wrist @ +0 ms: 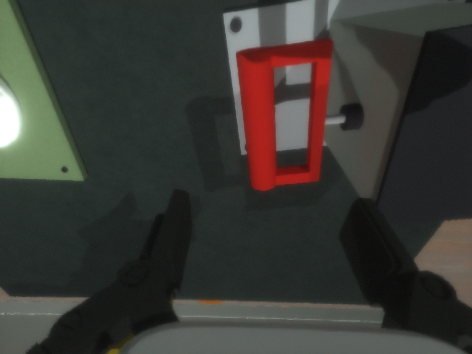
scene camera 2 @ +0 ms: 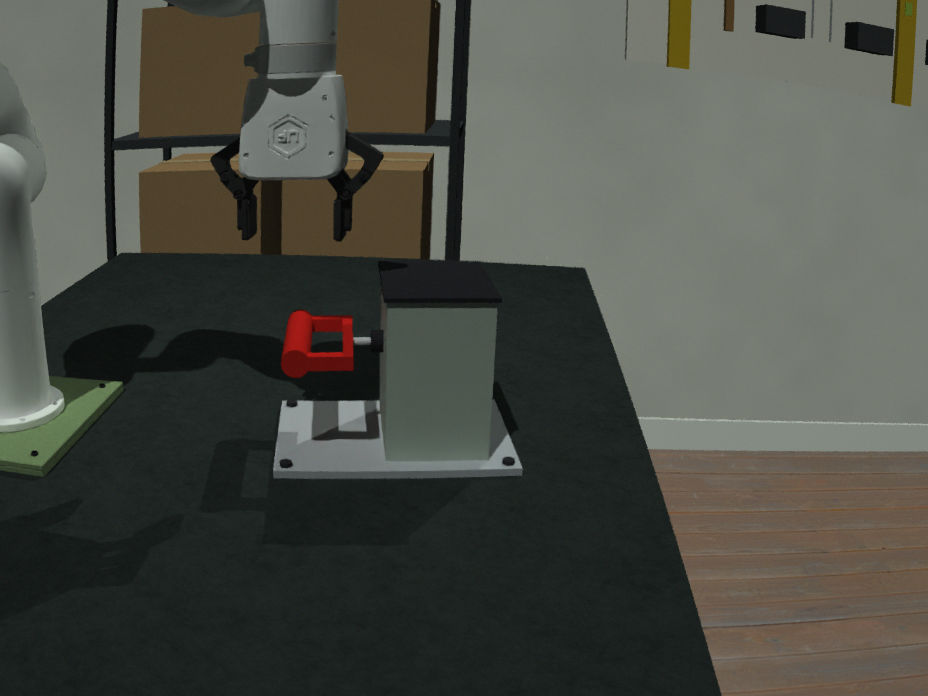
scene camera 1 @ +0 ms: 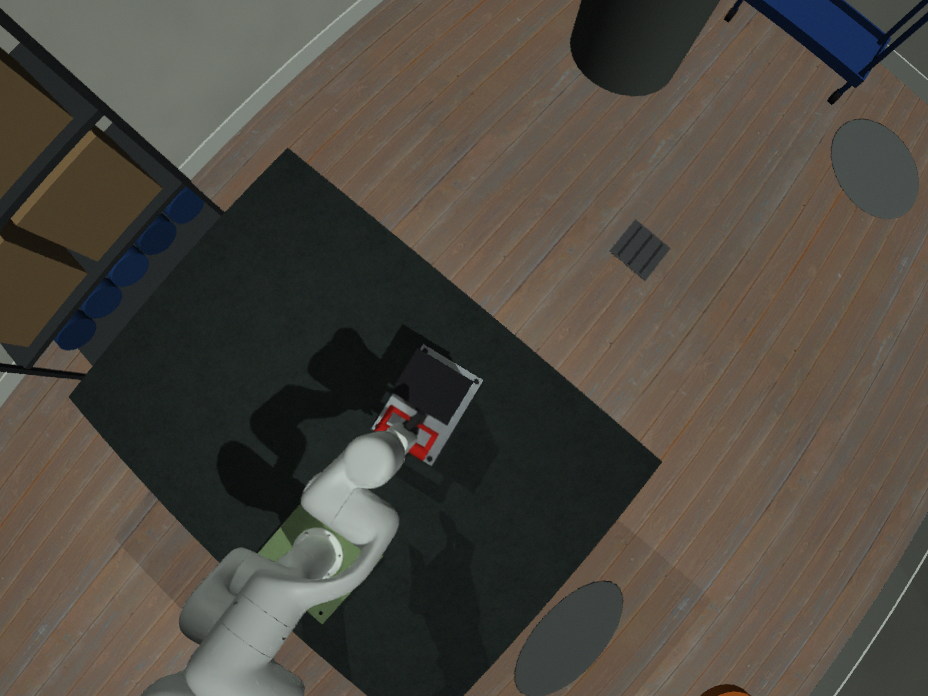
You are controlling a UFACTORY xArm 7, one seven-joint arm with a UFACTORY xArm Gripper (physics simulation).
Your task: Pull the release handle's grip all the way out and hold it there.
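Observation:
The release handle's red grip (scene camera 1: 431,443) (scene camera 2: 297,344) (wrist: 260,120) is a rectangular loop with a thick round outer bar. A short thin metal rod (scene camera 2: 362,340) (wrist: 335,120) joins it to a black collar (scene camera 2: 377,340) (wrist: 352,117) on the pale, black-topped housing (scene camera 1: 438,385) (scene camera 2: 438,382) (wrist: 377,100). The housing stands on a light plate (scene camera 1: 458,419) (scene camera 2: 299,434) (wrist: 247,37). My gripper (scene camera 2: 293,238) (wrist: 268,213) is open and empty, pointing down above the grip's height, apart from it. In scene camera 1 the arm hides most of the gripper and part of the grip.
The housing's black top is right of my fingers in scene camera 2, a little lower than the fingertips. A green mounting plate (scene camera 1: 322,610) (scene camera 2: 37,457) (wrist: 35,125) lies left of the light plate on the dark table top (scene camera 1: 284,224) (scene camera 2: 449,599). A shelf rack (scene camera 2: 458,127) stands behind.

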